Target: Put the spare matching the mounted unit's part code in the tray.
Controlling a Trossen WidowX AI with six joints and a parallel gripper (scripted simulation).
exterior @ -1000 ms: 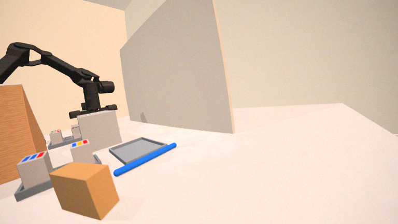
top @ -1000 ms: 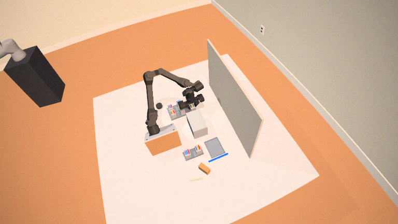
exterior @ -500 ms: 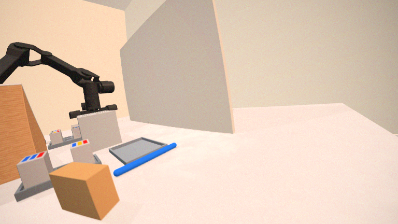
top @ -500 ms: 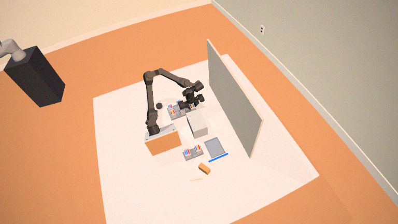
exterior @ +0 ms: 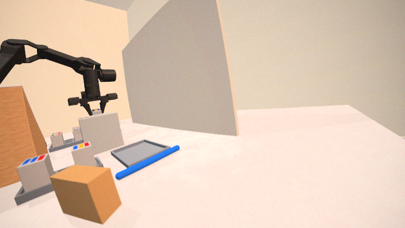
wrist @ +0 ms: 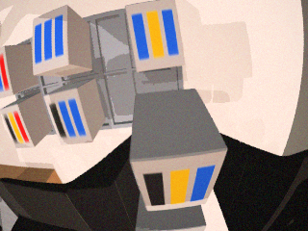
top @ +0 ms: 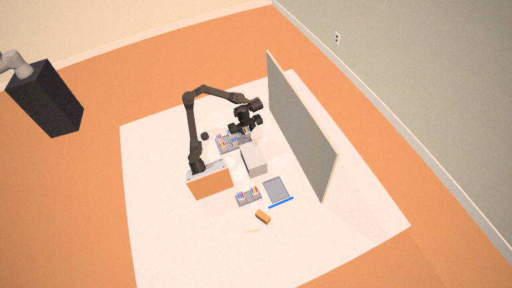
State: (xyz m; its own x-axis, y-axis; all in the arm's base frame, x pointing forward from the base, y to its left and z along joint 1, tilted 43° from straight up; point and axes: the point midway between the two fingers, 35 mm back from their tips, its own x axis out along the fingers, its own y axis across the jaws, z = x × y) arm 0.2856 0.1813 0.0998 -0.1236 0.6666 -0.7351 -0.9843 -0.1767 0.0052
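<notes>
My gripper tip is now 340 mm to the left of the grey tray, 70 mm above it and 60 mm short of it. The rest, counted from my gripper tip: grey spare block (30 mm above); then tall grey panel (230 mm ahead, 150 mm above, 140 mm to the right); then mounted unit (150 mm to the right, 30 mm below, 10 mm behind).
</notes>
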